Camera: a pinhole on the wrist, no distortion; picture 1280 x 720 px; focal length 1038.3 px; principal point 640.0 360.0 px. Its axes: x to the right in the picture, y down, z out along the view. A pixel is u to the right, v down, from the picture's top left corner.
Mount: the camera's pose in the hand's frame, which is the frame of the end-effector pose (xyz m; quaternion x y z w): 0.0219 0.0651 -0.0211 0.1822 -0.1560 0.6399 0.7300
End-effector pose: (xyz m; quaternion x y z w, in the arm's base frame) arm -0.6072 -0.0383 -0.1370 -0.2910 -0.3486 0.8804 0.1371
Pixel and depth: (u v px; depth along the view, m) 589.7 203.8 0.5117
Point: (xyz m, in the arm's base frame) -0.9292 -0.0700 0.2076
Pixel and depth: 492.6 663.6 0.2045
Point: -0.6650 -0.1014 0.0019
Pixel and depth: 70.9 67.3 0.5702
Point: -0.9014 0.2044 0.3386
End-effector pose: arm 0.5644 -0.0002 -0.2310 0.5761 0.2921 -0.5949 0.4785
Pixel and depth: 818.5 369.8 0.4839
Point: 0.3087 -0.3758 -0.2048
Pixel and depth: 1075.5 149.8 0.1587
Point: 0.5537 -0.1649 -0.2583
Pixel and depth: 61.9 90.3 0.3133
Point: 0.2849 -0.0818 -0.3307
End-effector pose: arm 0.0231 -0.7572 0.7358 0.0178 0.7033 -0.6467 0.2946
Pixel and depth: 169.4 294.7 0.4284
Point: -0.0184 -1.0617 1.0043
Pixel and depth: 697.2 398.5 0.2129
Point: 0.0678 -0.9263 0.7508
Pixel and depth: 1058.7 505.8 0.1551
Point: 0.0930 -0.8871 0.6880
